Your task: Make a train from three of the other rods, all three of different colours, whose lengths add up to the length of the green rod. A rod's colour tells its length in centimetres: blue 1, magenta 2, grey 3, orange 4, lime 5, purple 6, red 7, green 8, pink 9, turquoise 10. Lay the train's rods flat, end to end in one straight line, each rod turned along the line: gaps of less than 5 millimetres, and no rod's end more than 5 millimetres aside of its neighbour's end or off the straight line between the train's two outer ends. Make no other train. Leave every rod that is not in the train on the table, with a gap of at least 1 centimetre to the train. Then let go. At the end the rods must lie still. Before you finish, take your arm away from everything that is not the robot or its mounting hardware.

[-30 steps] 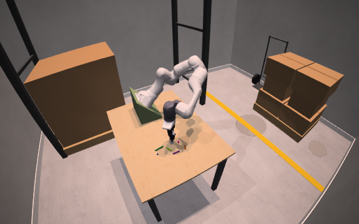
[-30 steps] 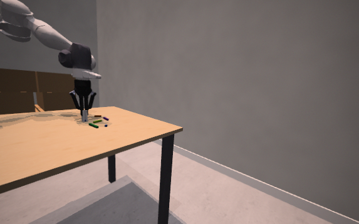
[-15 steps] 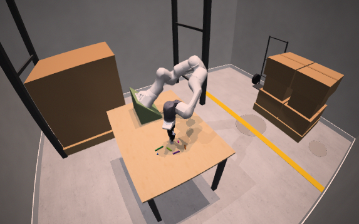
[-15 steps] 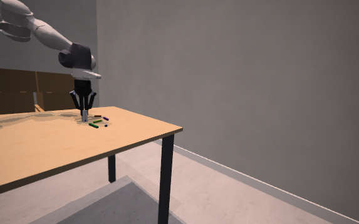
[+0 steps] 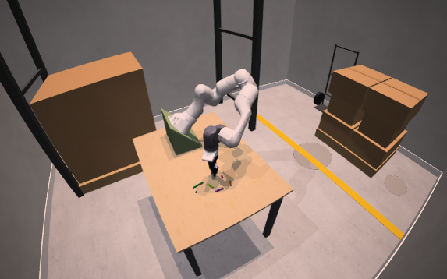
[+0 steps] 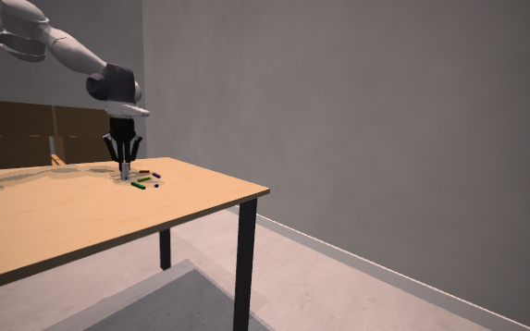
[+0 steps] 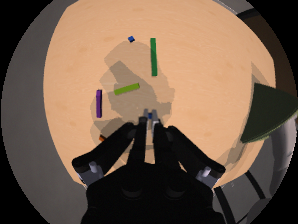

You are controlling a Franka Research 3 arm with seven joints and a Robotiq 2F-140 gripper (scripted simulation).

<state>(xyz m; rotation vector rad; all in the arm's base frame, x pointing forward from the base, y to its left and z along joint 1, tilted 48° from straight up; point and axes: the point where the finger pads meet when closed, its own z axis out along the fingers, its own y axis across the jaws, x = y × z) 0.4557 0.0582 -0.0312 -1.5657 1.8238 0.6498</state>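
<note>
The magenta rod lies 50 mm to the left of my hand, 30 mm below it and 20 mm ahead of it. Round my hand: lime rod: 60 mm to the right, 40 mm ahead, 30 mm below; purple rod: 110 mm ahead, 30 mm to the right, 30 mm below; green rod: 120 mm to the right, 30 mm below, 10 mm behind.
</note>
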